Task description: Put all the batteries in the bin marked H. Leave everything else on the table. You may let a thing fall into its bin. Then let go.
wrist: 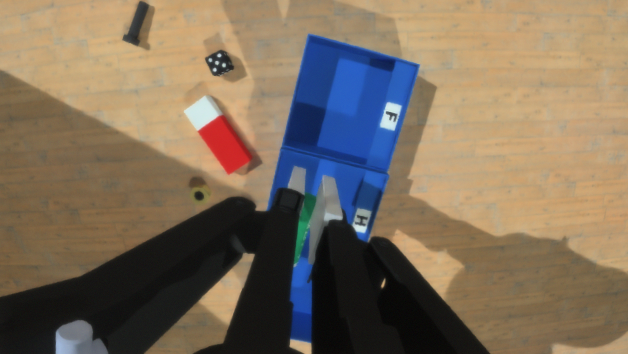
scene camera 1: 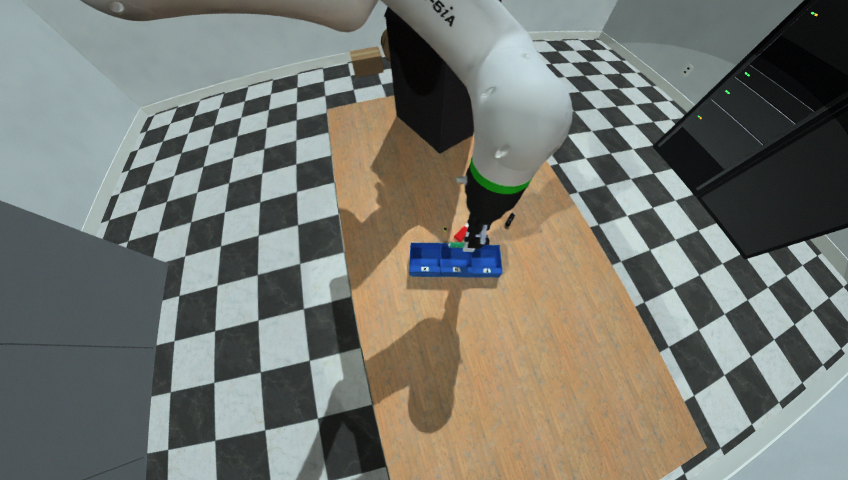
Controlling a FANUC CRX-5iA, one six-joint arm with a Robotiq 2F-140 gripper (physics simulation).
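Frame: origin at the arm's base, x ahead, y left, z up, level; millimetres.
Where they show: gripper, between the fingertips: (wrist: pixel 308 191) (scene camera 1: pixel 467 247).
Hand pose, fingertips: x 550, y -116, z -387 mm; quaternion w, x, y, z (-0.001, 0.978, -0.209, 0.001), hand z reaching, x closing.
Things, the pixels of their top centre, and the offset from my fingertips. "spot": a spot on its surface instead. Level surfaces: height alone.
- green battery, centre of its top: (wrist: pixel 296 236) (scene camera 1: pixel 458 244) dx -11, dy -24, dz +14 mm
- blue bin marked H, a spot on its surface: (wrist: pixel 345 174) (scene camera 1: pixel 463 267) spot: dx +30, dy -12, dz -74 mm
- wooden table, height of its surface: dz -81 mm
- white block, centre of its top: (wrist: pixel 216 136) (scene camera 1: pixel 464 230) dx -74, dy +35, dz -68 mm
- brass nut, centre of its top: (wrist: pixel 199 195) (scene camera 1: pixel 445 228) dx -102, dy -16, dz -72 mm
- black die, centre of its top: (wrist: pixel 217 62) dx -63, dy +93, dz -64 mm
My gripper (scene camera 1: pixel 468 245) (wrist: pixel 308 191) is shut on a green battery (scene camera 1: pixel 457 244) (wrist: pixel 304 230), which shows between the pale fingertips. The black fingers hide part of it in the wrist view. The blue bin marked H (scene camera 1: pixel 455 261) (wrist: pixel 345 174) is the middle compartment of a row of three. In the wrist view the fingertips and the battery appear over the H compartment; in the scene view they appear at its back edge. The fingers and their shadow cover part of its inside. No other battery can be made out.
The bin marked F (scene camera 1: pixel 486 259) (wrist: pixel 345 100) adjoins H. Behind the row on the wooden table (scene camera 1: pixel 535 356) lie a red and white block (scene camera 1: pixel 460 233) (wrist: pixel 225 145), a brass nut (scene camera 1: pixel 445 228) (wrist: pixel 200 195), a black die (wrist: pixel 219 63) and a black bolt (scene camera 1: pixel 509 220) (wrist: pixel 137 22).
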